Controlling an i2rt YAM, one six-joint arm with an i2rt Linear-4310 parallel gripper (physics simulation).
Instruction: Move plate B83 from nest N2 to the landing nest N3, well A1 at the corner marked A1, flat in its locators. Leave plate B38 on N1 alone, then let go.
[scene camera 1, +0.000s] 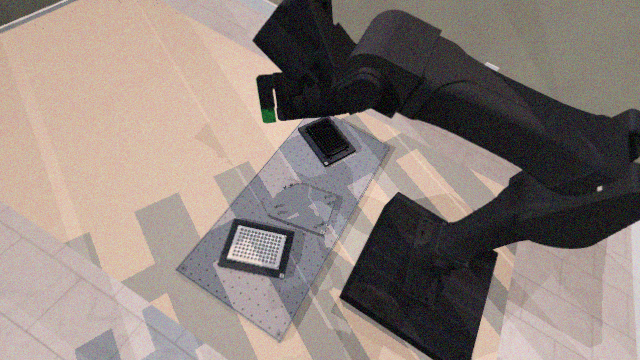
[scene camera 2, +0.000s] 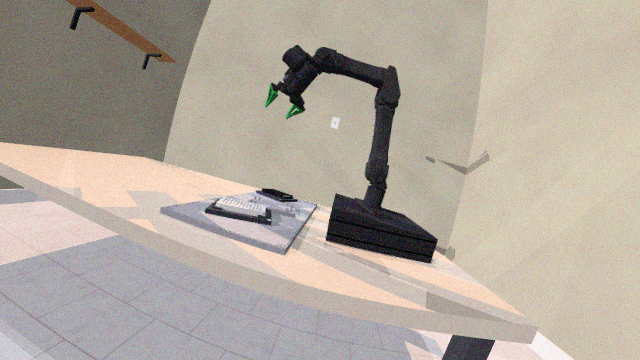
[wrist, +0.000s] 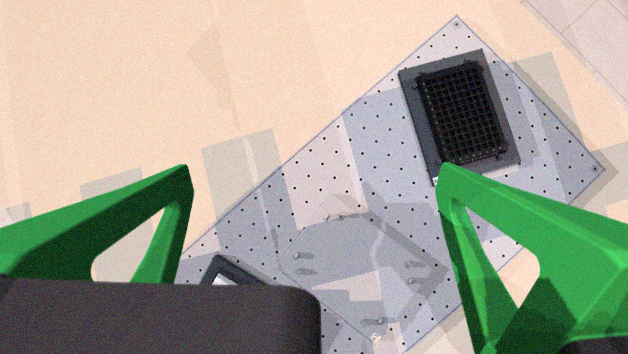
Observation:
My gripper is open, with nothing in its grasp. Further things: a black grid plate and a white well plate.
My gripper is seen too in scene camera 2 and in the wrist view.

